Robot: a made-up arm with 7 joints.
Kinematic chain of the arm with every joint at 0, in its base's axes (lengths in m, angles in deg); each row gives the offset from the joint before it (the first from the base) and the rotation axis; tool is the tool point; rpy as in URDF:
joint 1: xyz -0.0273 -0.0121 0.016 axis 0 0.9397 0.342
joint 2: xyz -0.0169 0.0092 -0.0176 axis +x
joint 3: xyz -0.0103 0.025 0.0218 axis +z
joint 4: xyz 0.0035 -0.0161 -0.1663 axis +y
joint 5: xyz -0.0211 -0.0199 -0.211 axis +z
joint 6: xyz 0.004 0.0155 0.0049 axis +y
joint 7: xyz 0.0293 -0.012 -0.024 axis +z
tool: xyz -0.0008 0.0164 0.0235 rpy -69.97 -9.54 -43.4
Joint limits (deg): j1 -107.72..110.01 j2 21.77..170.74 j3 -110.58..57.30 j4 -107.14..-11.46 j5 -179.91..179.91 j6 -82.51..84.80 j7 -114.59..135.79
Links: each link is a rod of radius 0.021 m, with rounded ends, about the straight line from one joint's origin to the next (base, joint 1, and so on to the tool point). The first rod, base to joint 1, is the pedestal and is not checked.
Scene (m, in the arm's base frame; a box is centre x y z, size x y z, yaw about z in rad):
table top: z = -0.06
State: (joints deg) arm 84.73 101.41 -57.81 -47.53 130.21 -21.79 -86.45
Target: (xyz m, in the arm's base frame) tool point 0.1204 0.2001 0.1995
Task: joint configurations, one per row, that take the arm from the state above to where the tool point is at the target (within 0.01 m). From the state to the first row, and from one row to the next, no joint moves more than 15 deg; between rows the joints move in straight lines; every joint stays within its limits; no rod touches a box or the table.
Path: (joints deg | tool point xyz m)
1: 78.91 113.38 -58.47 -42.24 130.23 -26.31 -86.58 | -0.0773 0.3010 0.1034
2: 73.08 125.35 -59.12 -36.95 130.25 -30.83 -86.71 | 0.0006 0.2912 0.1310
3: 67.26 137.32 -59.78 -31.65 130.27 -35.35 -86.83 | 0.0687 0.2564 0.1644
4: 61.43 149.29 -60.43 -26.36 130.29 -39.87 -86.96 | 0.1204 0.2001 0.1995

